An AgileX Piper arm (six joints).
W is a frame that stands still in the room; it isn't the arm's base.
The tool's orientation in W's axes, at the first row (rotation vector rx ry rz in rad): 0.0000 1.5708 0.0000
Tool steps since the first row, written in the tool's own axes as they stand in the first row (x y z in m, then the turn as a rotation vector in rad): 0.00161 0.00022 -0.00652 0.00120 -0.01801 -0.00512; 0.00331 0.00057 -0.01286 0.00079 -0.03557 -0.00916; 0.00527 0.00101 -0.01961 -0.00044 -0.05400 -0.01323; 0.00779 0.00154 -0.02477 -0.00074 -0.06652 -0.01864; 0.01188 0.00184 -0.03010 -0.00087 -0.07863 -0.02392; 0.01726 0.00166 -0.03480 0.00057 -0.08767 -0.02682; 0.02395 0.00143 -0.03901 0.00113 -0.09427 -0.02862; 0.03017 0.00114 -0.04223 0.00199 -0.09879 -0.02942; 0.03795 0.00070 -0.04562 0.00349 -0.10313 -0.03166; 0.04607 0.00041 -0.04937 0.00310 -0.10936 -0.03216; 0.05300 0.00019 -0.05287 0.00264 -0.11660 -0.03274; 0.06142 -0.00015 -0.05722 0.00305 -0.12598 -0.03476; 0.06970 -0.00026 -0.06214 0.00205 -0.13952 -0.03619
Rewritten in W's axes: -0.00652 0.00022 -0.00161 -0.00512 -0.01801 -0.00120; -0.01286 0.00057 -0.00331 -0.00916 -0.03557 -0.00079; -0.01961 0.00101 -0.00527 -0.01323 -0.05400 0.00044; -0.02477 0.00154 -0.00779 -0.01864 -0.06652 0.00074; -0.03010 0.00184 -0.01188 -0.02392 -0.07863 0.00087; -0.03480 0.00166 -0.01726 -0.02682 -0.08767 -0.00057; -0.03901 0.00143 -0.02395 -0.02862 -0.09427 -0.00113; -0.04223 0.00114 -0.03017 -0.02942 -0.09879 -0.00199; -0.04562 0.00070 -0.03795 -0.03166 -0.10313 -0.00349; -0.04937 0.00041 -0.04607 -0.03216 -0.10936 -0.00310; -0.05287 0.00019 -0.05300 -0.03274 -0.11660 -0.00264; -0.05722 -0.00015 -0.06142 -0.03476 -0.12598 -0.00305; -0.06214 -0.00026 -0.06970 -0.03619 -0.13952 -0.00205
